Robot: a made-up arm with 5 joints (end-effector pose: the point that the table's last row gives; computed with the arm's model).
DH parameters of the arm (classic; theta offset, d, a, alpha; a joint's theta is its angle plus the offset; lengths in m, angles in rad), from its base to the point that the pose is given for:
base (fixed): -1.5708 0.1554 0 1.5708
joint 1: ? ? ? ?
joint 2: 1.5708 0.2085 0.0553 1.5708
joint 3: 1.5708 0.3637 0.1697 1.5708
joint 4: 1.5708 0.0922 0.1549 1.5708
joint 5: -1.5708 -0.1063 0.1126 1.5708
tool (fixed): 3.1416 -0.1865 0 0
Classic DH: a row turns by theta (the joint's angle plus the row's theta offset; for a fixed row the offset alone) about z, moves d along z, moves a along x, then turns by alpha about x.
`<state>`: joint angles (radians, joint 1 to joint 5).
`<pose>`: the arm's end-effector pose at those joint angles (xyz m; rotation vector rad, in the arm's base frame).
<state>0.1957 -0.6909 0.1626 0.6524 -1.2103</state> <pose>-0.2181 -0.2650 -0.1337 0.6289 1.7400 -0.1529</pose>
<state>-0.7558 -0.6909 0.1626 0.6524 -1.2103</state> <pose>-0.2181 0.0816 -0.2282 1.2991 1.7568 0.7182</pose>
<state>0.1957 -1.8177 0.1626 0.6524 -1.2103</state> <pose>-0.2794 -0.1835 0.2775 0.8028 2.7094 -0.7657</pose>
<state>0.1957 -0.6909 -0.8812 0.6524 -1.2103</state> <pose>-0.1742 -0.3786 -0.1482 0.3482 2.0682 0.9775</pose>
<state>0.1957 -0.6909 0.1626 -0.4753 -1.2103</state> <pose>-0.3112 -0.3905 -0.1945 -0.6197 1.8717 -0.5120</pose>
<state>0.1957 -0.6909 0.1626 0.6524 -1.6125</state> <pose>-0.1586 -0.3110 -0.0899 0.6936 2.1259 -0.0260</pose>
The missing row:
joint 1: -1.5708 -0.083 0.077 -1.5708
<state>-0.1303 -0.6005 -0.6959 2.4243 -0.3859</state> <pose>0.0649 -0.2856 -0.0435 2.6754 1.2997 0.1589</pose>
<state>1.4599 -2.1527 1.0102 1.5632 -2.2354</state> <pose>-0.0651 0.1272 0.5084 1.3604 0.8065 -1.8226</pose>
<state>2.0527 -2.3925 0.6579 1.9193 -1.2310</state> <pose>0.0044 0.2400 0.2724 0.4148 -0.4541 -1.9206</pose>
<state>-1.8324 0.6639 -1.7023 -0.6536 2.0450</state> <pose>0.5889 0.3510 0.3768 -0.2562 2.5185 0.2889</pose>
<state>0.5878 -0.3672 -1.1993 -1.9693 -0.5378</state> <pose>0.3606 -0.7033 -0.0626 -2.1919 -0.3581 0.7807</pose>
